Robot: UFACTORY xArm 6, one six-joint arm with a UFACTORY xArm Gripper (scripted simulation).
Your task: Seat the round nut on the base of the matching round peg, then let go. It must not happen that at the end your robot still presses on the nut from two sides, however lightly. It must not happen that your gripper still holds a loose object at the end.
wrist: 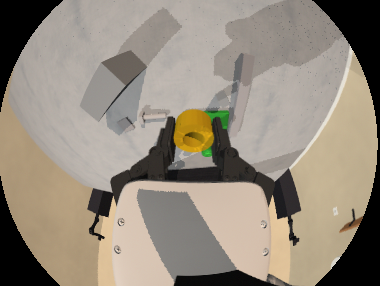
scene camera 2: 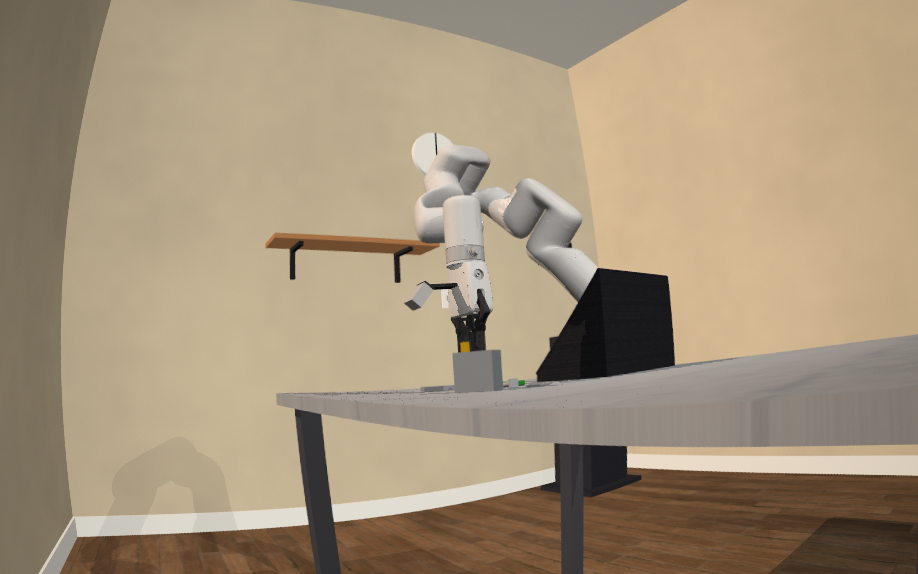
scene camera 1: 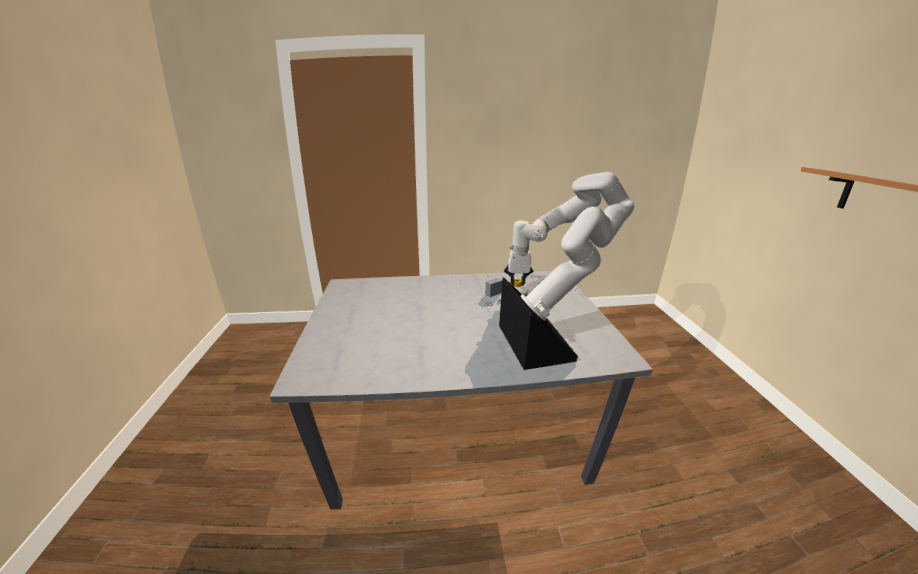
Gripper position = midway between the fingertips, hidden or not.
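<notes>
Grey block (scene camera 2: 477, 371) visible; the wrist view likewise shows the block (wrist: 113, 75). The gripper (scene camera 2: 472, 353) is visible, and the wrist view also shows the gripper (wrist: 193, 126).
</notes>
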